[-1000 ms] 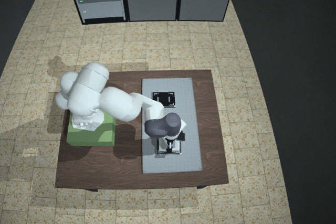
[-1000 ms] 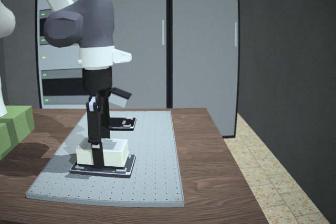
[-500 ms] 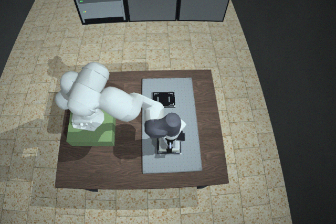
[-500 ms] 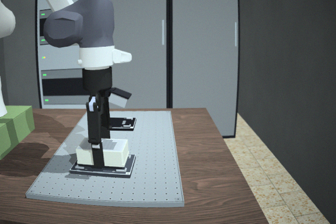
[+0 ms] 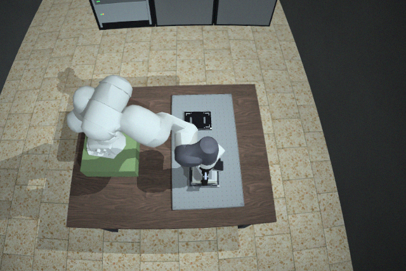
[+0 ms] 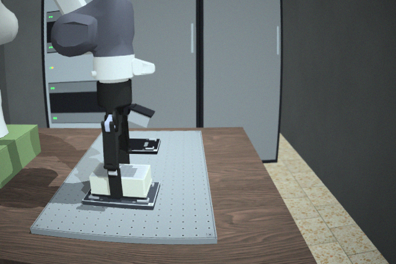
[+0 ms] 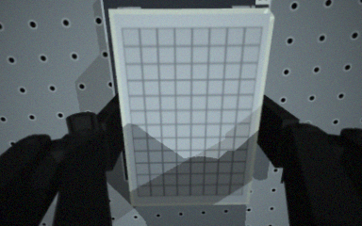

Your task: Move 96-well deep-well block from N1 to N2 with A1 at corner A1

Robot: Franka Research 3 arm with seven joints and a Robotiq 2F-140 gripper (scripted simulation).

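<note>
Now: hand 40 mm above the plate nest N2. Also, from my hand: A1 mark: 70 mm ahead, 280 mm to the left, 40 mm below; then cream 96-well deep-well block: 10 mm below; then plate nest N1: 10 mm behind, 340 mm to the left, 40 mm below.
</note>
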